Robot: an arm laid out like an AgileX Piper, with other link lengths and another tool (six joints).
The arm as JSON. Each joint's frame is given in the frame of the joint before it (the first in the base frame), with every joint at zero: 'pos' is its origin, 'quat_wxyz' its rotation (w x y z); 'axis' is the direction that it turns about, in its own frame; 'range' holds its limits. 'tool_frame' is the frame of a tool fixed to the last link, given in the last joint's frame.
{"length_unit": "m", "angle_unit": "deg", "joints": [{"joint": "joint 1", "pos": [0.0, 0.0, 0.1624], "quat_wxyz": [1.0, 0.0, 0.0, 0.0], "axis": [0.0, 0.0, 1.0], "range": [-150.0, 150.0]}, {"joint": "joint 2", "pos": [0.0, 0.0, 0.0], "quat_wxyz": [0.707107, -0.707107, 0.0, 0.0], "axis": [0.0, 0.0, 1.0], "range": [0.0, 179.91]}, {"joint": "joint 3", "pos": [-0.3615, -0.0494, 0.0], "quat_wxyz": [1.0, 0.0, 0.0, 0.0], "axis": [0.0, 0.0, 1.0], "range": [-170.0, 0.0]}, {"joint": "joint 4", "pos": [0.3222, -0.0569, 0.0], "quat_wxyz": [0.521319, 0.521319, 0.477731, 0.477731], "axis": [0.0, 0.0, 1.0], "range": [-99.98, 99.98]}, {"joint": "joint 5", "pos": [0.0, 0.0, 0.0], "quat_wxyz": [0.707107, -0.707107, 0.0, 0.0], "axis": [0.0, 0.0, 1.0], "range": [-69.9, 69.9]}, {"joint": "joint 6", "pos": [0.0, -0.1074, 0.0], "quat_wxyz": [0.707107, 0.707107, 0.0, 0.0], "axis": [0.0, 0.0, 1.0], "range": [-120.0, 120.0]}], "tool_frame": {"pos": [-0.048, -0.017, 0.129], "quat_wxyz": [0.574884, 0.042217, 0.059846, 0.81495]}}
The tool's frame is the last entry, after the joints.
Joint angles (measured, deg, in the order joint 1, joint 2, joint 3, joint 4, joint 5, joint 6), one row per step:
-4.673, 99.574, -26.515, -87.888, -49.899, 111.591
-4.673, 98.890, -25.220, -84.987, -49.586, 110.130
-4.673, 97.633, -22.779, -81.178, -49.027, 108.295
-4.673, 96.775, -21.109, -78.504, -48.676, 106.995
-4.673, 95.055, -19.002, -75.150, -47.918, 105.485
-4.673, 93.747, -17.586, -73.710, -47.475, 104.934
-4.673, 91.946, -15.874, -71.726, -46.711, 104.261
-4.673, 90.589, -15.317, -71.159, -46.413, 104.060
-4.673, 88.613, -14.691, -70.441, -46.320, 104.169
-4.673, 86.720, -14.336, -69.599, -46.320, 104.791
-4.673, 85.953, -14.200, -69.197, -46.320, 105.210
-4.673, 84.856, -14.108, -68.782, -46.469, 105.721
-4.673, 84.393, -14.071, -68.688, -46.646, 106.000
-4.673, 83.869, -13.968, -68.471, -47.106, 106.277
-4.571, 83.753, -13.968, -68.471, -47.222, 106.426
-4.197, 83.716, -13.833, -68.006, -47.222, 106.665
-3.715, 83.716, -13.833, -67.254, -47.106, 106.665
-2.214, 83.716, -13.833, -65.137, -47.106, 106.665
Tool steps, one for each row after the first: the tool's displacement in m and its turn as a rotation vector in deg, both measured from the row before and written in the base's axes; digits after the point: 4 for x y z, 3 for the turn. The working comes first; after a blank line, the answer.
Tool pose at each row, in the base's axes (x y z in m, rotation vector in deg; the steps are taken from these numbers as rounded here):
0.3763, 0.1275, 0.0705, -115.192, -61.975, -47.340
0.3753, 0.1247, 0.0722, -116.164, -60.242, -49.031
0.3687, 0.1203, 0.0724, -117.765, -57.643, -50.666
0.3640, 0.1169, 0.0724, -118.899, -55.827, -51.780
0.3586, 0.1111, 0.0749, -120.608, -53.782, -53.596
0.3529, 0.1084, 0.0764, -121.482, -52.817, -54.315
0.3466, 0.1038, 0.0787, -122.810, -51.504, -55.427
0.3454, 0.1022, 0.0837, -123.085, -51.550, -56.575
0.3445, 0.1008, 0.0923, -123.083, -51.308, -58.438
0.3454, 0.0992, 0.1018, -122.990, -50.375, -60.462
0.3458, 0.0984, 0.1056, -122.966, -49.722, -61.268
0.3467, 0.0979, 0.1120, -122.666, -49.129, -62.546
0.3470, 0.0982, 0.1149, -122.394, -48.897, -63.071
0.3470, 0.0992, 0.1187, -121.840, -48.521, -63.790
0.3469, 0.1001, 0.1196, -121.625, -48.501, -63.869
0.3461, 0.1015, 0.1193, -121.542, -47.981, -63.752
0.3466, 0.1027, 0.1197, -121.525, -47.567, -63.888
0.3478, 0.1079, 0.1216, -121.035, -46.536, -64.325

-0.0010, -0.0028, 0.0017, 0.325, -0.511, -1.960
-0.0066, -0.0044, 0.0002, 0.238, -0.150, -2.699
-0.0047, -0.0034, 0.0000, 0.119, -0.099, -1.887
-0.0054, -0.0058, 0.0025, -0.213, -0.523, -2.545
-0.0057, -0.0027, 0.0015, -0.174, -0.152, -1.185
-0.0063, -0.0046, 0.0023, -0.361, -0.304, -1.727
-0.0012, -0.0016, 0.0050, -0.237, -0.827, -0.513
-0.0009, -0.0014, 0.0086, 0.116, -1.259, -0.765
0.0009, -0.0016, 0.0095, 0.523, -1.162, -1.123
0.0004, -0.0008, 0.0038, 0.338, -0.376, -0.595
0.0009, -0.0005, 0.0064, 0.498, -0.756, -0.593
0.0003, 0.0003, 0.0029, 0.310, -0.328, -0.162
0.0000, 0.0010, 0.0038, 0.592, -0.450, -0.157
-0.0001, 0.0009, 0.0009, 0.171, -0.071, 0.074
-0.0008, 0.0014, -0.0003, 0.345, 0.235, -0.166
0.0005, 0.0012, 0.0004, 0.225, 0.029, -0.244
0.0012, 0.0052, 0.0019, 0.897, -0.047, -0.416

